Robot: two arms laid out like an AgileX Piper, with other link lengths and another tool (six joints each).
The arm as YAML. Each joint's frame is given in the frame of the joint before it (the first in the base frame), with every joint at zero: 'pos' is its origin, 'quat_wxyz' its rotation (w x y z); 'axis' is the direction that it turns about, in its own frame. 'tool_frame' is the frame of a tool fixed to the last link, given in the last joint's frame.
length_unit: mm
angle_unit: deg
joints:
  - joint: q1
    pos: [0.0, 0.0, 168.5]
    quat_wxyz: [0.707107, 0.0, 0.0, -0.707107]
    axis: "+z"
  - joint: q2
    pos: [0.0, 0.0, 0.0]
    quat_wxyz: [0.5, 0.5, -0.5, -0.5]
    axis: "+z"
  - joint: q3
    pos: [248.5, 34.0, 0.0]
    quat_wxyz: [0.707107, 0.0, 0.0, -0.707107]
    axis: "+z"
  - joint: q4
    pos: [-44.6, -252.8, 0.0]
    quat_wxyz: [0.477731, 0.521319, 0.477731, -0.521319]
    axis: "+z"
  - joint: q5
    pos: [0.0, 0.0, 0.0]
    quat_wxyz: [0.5, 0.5, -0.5, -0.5]
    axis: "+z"
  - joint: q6
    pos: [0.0, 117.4, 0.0]
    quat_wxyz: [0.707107, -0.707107, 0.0, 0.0]
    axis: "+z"
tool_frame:
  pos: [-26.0, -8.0, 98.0]
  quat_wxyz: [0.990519, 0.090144, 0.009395, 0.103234]
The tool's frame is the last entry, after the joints.
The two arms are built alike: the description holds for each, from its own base.
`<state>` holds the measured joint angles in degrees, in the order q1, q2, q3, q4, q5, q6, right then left.
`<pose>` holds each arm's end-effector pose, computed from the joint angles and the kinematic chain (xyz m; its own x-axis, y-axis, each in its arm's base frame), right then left.
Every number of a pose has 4 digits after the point.
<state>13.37 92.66 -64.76 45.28 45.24 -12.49 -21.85 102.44 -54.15 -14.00 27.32 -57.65</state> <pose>0.3267 0.2049 0.1747 0.9407 -0.2832 0.1868 -0.0364 -0.6316 -0.7745 0.3038 -0.1709 0.0404 0.8034 0.5883 0.0921 0.5689 -0.8041 0.1727</pose>
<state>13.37 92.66 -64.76 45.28 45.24 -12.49 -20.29 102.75 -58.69 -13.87 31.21 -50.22</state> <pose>0.3267 0.2049 0.1747 0.9407 -0.2832 0.1868 -0.0364 -0.6316 -0.7745 0.3186 -0.1667 0.0549 0.8578 0.4962 0.1342 0.4734 -0.8643 0.1699</pose>
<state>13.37 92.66 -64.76 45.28 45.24 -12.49 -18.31 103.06 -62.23 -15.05 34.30 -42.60</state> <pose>0.3267 0.2049 0.1747 0.9407 -0.2832 0.1868 -0.0364 -0.6316 -0.7745 0.3309 -0.1602 0.0668 0.8933 0.4180 0.1650 0.3916 -0.9042 0.1702</pose>
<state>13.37 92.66 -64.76 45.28 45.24 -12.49 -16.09 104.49 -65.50 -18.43 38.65 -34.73</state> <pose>0.3267 0.2049 0.1747 0.9407 -0.2832 0.1868 -0.0364 -0.6316 -0.7745 0.3350 -0.1557 0.0716 0.9246 0.3532 0.1426 0.3285 -0.9289 0.1713</pose>
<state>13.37 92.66 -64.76 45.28 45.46 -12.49 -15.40 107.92 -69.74 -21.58 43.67 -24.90</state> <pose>0.3259 0.2051 0.1746 0.9419 -0.2809 0.1840 -0.0370 -0.6313 -0.7746 0.3346 -0.1599 0.0684 0.9694 0.2188 0.1110 0.1988 -0.9656 0.1675</pose>
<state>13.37 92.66 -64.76 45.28 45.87 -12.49 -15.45 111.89 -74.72 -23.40 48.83 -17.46</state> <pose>0.3244 0.2054 0.1745 0.9442 -0.2766 0.1787 -0.0382 -0.6309 -0.7749 0.3350 -0.1669 0.0648 0.9931 0.0877 0.0775 0.0735 -0.9826 0.1708</pose>
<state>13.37 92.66 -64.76 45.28 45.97 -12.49 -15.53 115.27 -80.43 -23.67 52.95 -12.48</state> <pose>0.3240 0.2055 0.1744 0.9448 -0.2756 0.1774 -0.0385 -0.6308 -0.7750 0.3439 -0.1719 0.0668 0.9968 -0.0163 0.0779 -0.0298 -0.9842 0.1747</pose>
